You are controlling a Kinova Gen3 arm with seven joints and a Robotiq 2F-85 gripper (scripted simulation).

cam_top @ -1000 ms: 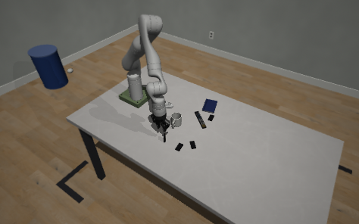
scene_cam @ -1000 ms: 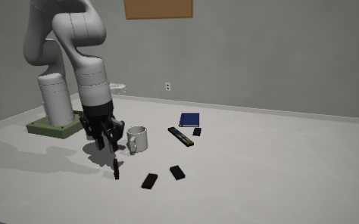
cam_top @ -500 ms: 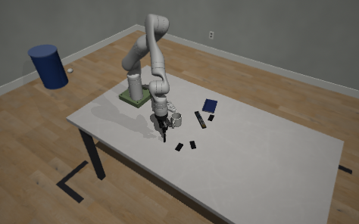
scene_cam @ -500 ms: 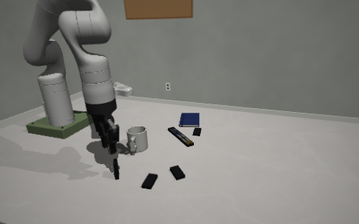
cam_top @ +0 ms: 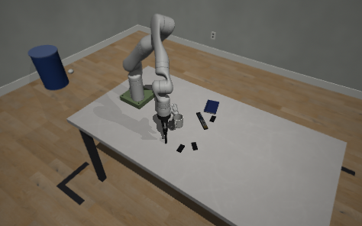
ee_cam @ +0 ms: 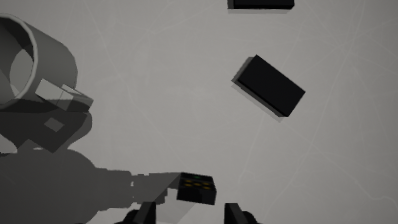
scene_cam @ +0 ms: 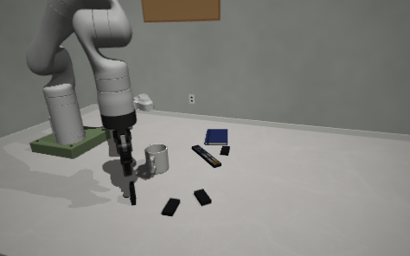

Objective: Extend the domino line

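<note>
My hand is 10 mm short of the domino and 80 mm above it. From my hand the other things lie so: blue book: 80 mm ahead, 450 mm to the left, 100 mm below; then white mug: 20 mm behind, 160 mm to the left, 80 mm below.
</note>
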